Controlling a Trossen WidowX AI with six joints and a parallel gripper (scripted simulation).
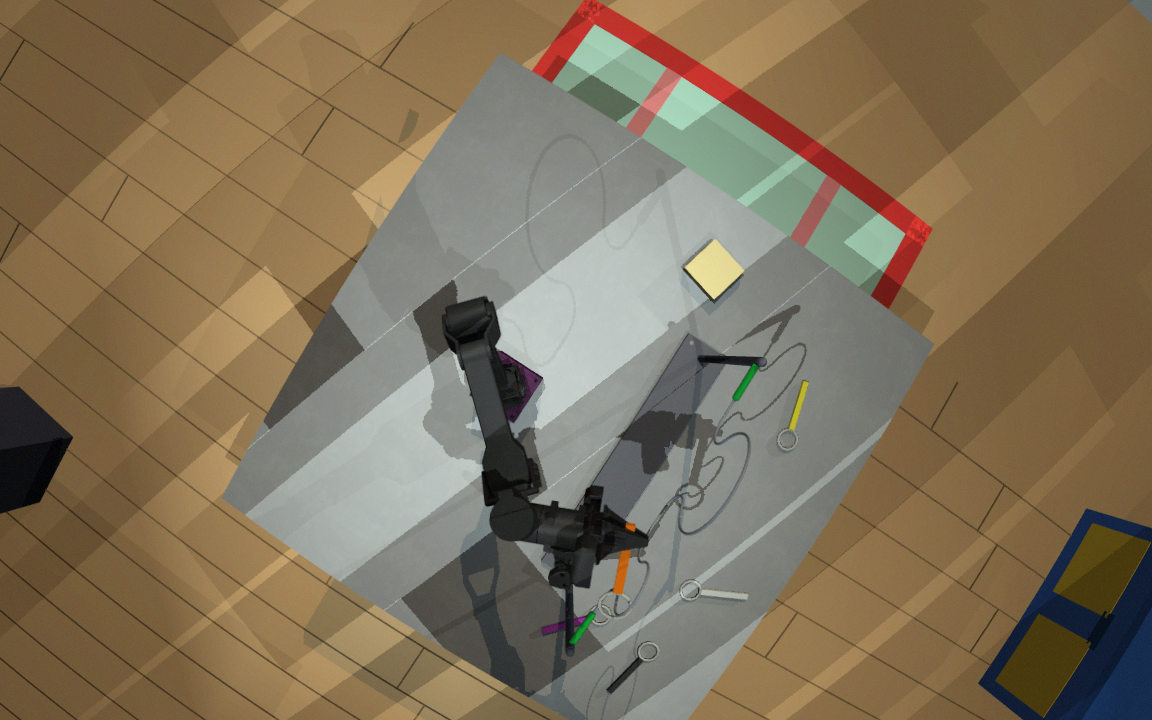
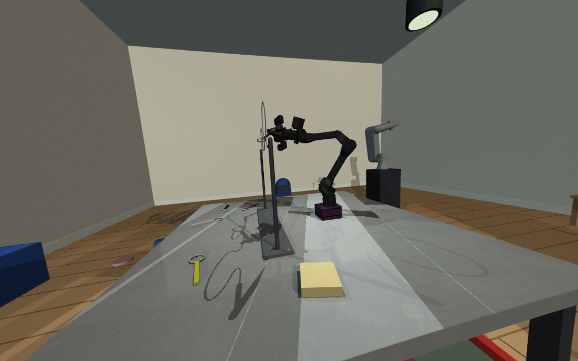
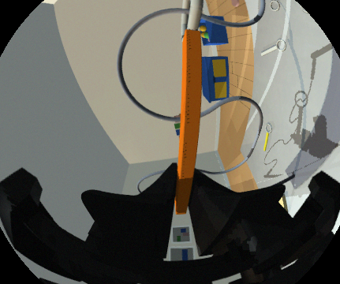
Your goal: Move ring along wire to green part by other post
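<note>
Now: the ring with orange handle 10 mm ahead of my gripper tip, 80 mm to the right of it and 20 mm below it. From my gripper tip the other things lie so: yellow-handled ring: 280 mm ahead, 330 mm to the left, 490 mm below; purple-handled ring: 160 mm ahead, 350 mm to the right, 490 mm below; tan block: 90 mm behind, 500 mm to the left, 480 mm below.
</note>
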